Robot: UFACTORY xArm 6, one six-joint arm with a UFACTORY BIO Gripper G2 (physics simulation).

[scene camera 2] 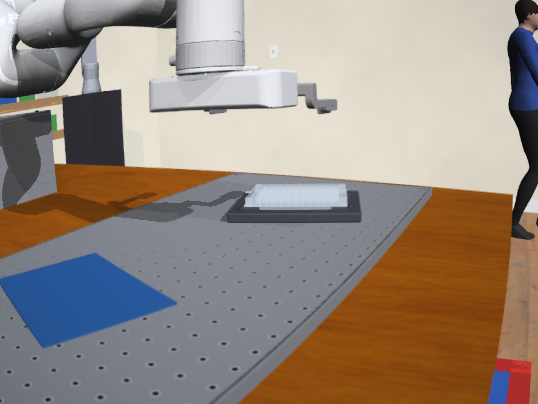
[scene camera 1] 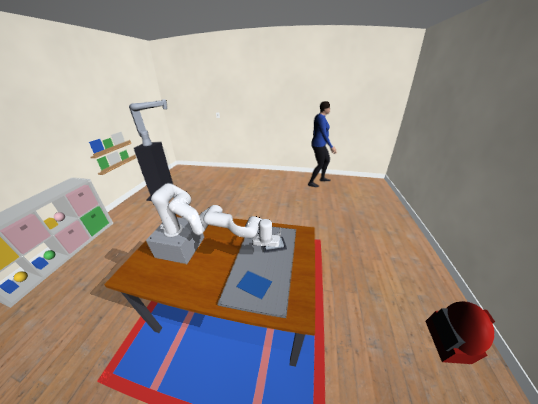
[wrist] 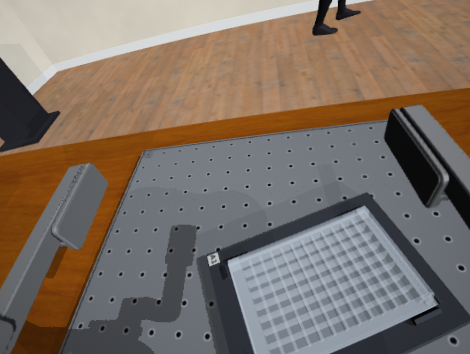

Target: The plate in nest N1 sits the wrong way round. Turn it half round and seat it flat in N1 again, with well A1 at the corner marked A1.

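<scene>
The clear, pale well plate (scene camera 1: 274, 242) (scene camera 2: 297, 196) (wrist: 330, 285) sits in the dark nest (scene camera 2: 295, 218) (wrist: 295, 228) and looks level. A white label marked A1 (wrist: 213, 259) is on the nest's upper left corner in the wrist view. Which plate corner holds well A1 cannot be read. My gripper (scene camera 2: 272, 109) (wrist: 251, 185) is open and empty, its two fingers wide apart. It hangs above the nest and a little to its left in the scene camera 2 view, clear of the plate. The plate's near edge is cut off in the wrist view.
A grey perforated board (scene camera 1: 267, 265) (scene camera 2: 225, 280) (wrist: 165, 200) lies on the wooden table (scene camera 1: 210, 270) (scene camera 2: 400, 280) under the nest. A flat blue square (scene camera 1: 254, 284) (scene camera 2: 85, 297) lies on the board. A person (scene camera 1: 321, 142) (scene camera 2: 522, 100) stands on the floor beyond the table.
</scene>
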